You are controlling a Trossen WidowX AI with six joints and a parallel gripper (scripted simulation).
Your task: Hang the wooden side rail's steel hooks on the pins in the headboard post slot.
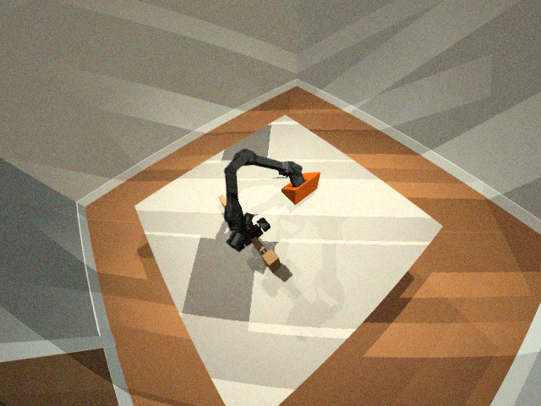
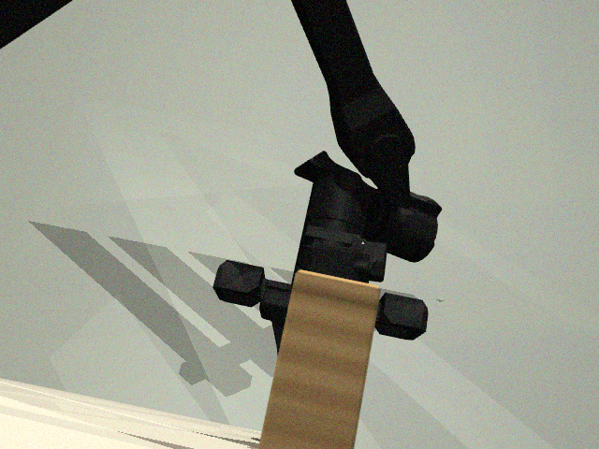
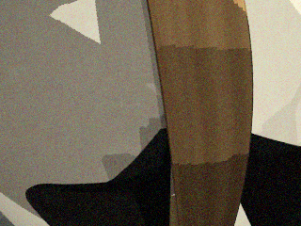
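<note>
Now: the headboard post 10 mm ahead of my gripper tip, 150 mm to the left of it and 40 mm above it.
</note>
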